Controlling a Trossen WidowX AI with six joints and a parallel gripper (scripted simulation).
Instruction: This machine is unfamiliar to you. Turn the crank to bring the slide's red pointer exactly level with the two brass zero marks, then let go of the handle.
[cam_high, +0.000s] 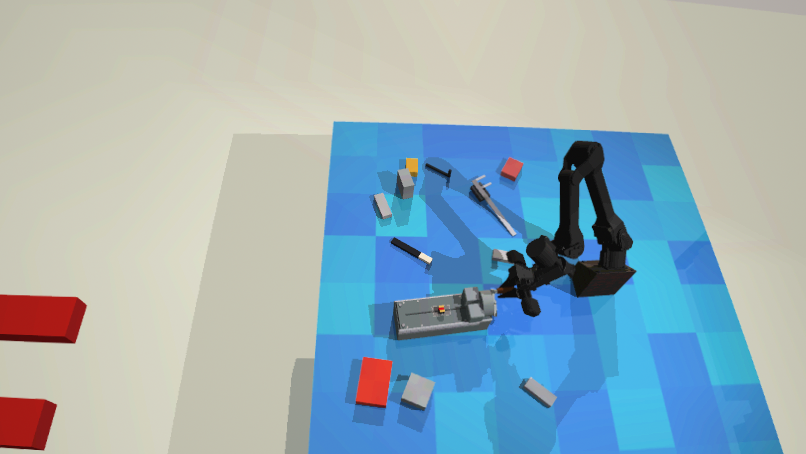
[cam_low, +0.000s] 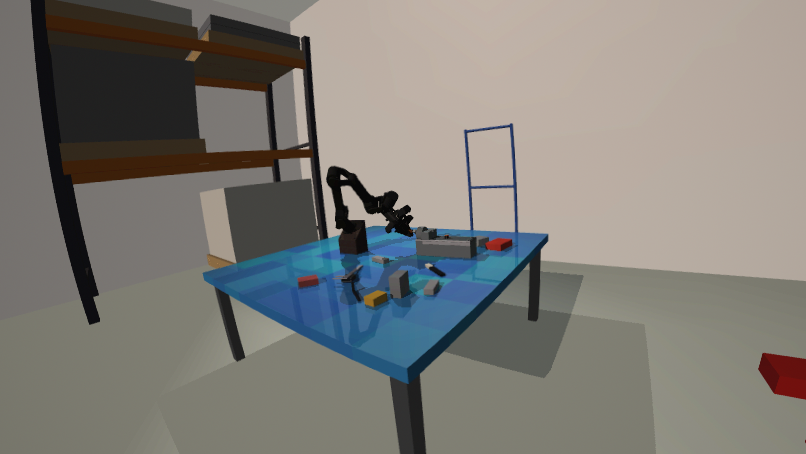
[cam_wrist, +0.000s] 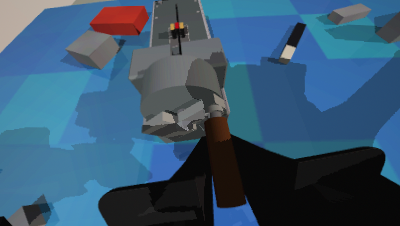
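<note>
The brown crank handle is 2 cm behind my gripper tip and 2 cm above it. The rest, counted from my gripper tip: red block: 50 cm to the right, 15 cm behind, 7 cm below; red pointer: 16 cm ahead, 4 cm to the left; black key: 50 cm to the right, 9 cm ahead, 7 cm below.
</note>
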